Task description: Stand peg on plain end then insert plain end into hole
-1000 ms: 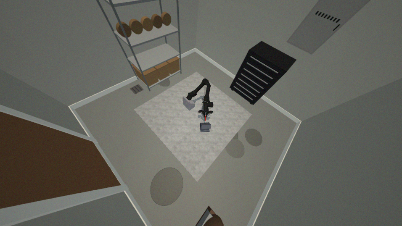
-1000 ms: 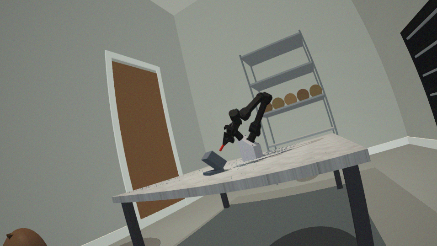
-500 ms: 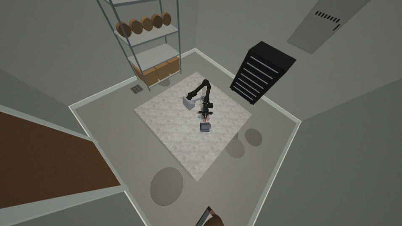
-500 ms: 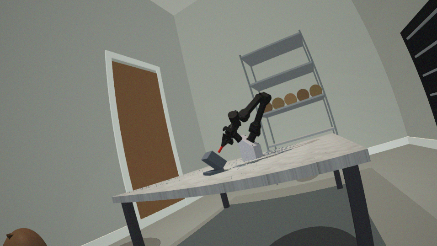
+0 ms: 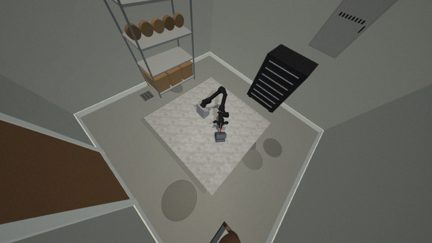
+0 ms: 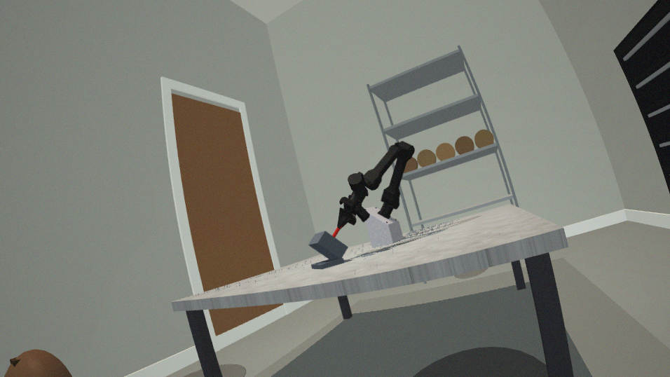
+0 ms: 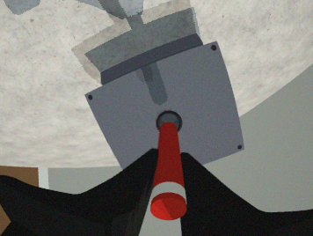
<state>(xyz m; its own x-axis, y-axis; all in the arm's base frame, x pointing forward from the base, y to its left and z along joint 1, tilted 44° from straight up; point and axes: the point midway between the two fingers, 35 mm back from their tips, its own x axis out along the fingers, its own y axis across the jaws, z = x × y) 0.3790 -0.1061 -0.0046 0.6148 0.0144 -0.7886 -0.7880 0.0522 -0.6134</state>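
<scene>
Right now the panel is 6 cm below my gripper tip, 5 cm ahead of it and 4 cm to the right of it. Also, from my gripper tip: red peg 1 cm to the left, 1 cm behind, 1 cm above.
</scene>
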